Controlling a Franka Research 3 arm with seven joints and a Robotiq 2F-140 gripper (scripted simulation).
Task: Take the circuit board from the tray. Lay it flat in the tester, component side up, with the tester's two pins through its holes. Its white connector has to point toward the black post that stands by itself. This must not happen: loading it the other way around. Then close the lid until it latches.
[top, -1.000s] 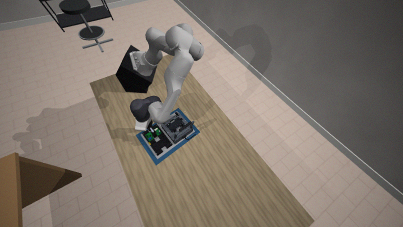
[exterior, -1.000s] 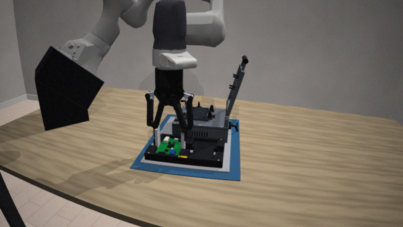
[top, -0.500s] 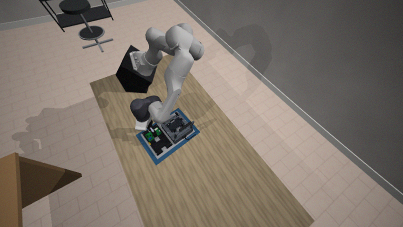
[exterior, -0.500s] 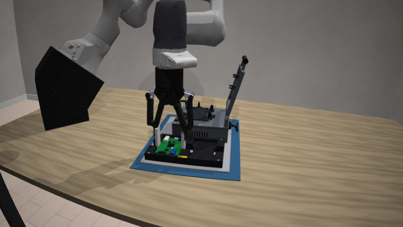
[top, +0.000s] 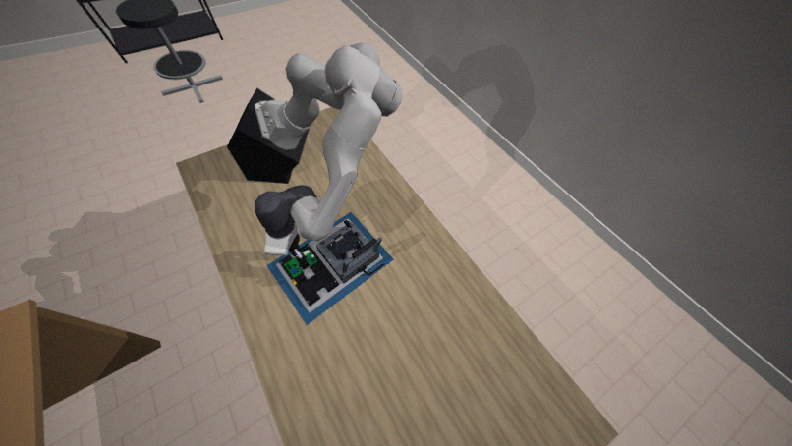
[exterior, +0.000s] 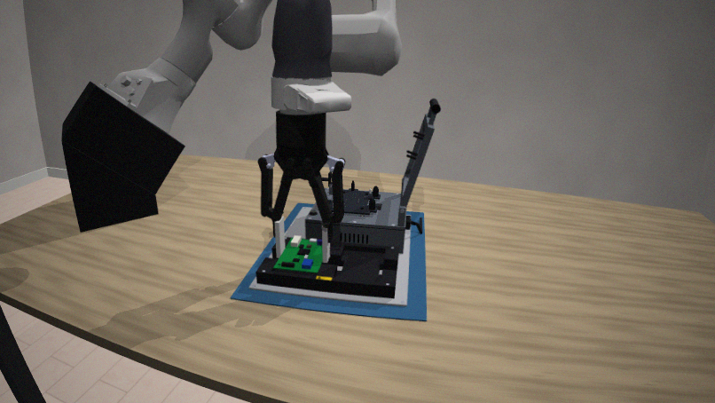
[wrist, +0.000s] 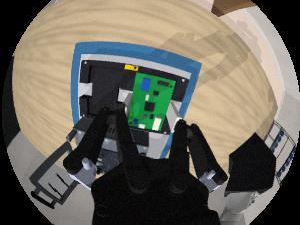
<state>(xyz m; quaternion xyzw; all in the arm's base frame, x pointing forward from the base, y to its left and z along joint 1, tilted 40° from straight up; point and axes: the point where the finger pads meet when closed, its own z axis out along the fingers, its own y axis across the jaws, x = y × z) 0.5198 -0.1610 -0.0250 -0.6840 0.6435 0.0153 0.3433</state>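
Now: the tester lid 200 mm to the left of my hand, 150 mm ahead of it and 130 mm above it. Round my hand: green circuit board 20 mm below.
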